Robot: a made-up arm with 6 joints.
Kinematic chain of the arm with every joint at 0, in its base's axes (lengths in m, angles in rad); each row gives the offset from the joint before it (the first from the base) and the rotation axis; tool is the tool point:
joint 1: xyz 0 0 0.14 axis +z
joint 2: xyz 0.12 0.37 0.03 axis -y
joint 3: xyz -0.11 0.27 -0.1 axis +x
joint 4: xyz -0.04 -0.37 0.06 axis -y
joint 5: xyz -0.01 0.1 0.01 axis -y
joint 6: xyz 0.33 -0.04 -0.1 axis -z
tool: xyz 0.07 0 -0.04
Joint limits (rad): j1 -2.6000..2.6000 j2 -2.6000..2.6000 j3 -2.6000..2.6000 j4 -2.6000..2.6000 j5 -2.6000..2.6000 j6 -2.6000..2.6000
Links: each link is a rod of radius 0.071 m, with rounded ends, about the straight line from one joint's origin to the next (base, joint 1, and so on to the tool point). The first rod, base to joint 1, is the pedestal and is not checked.
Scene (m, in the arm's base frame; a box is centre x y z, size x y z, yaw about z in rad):
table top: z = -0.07
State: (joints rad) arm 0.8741 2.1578 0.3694 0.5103 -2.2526 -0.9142
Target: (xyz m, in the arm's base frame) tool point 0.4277 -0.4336 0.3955
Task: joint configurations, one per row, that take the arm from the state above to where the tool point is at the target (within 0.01 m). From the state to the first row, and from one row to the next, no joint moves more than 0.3 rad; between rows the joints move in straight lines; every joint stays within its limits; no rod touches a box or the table.
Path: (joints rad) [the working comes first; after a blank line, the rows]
Joints at the target: -1.3452 2.5960 -0.1578 0.7142 -2.0825 -0.6246
Straight joint move there: clear.

1: 0.5967 2.2126 0.3035 0.5358 -2.2313 -0.8780
2: 0.3193 2.2674 0.2376 0.5613 -2.2101 -0.8418
3: 0.0419 2.3221 0.1717 0.5868 -2.1888 -0.8056
4: -0.2356 2.3769 0.1058 0.6123 -2.1675 -0.7694
5: -0.5130 2.4317 0.0399 0.6378 -2.1463 -0.7332
6: -0.7904 2.4865 -0.0260 0.6633 -2.1250 -0.6970
7: -1.0678 2.5412 -0.0919 0.6888 -2.1038 -0.6608
8: -1.3452 2.5960 -0.1578 0.7142 -2.0825 -0.6246

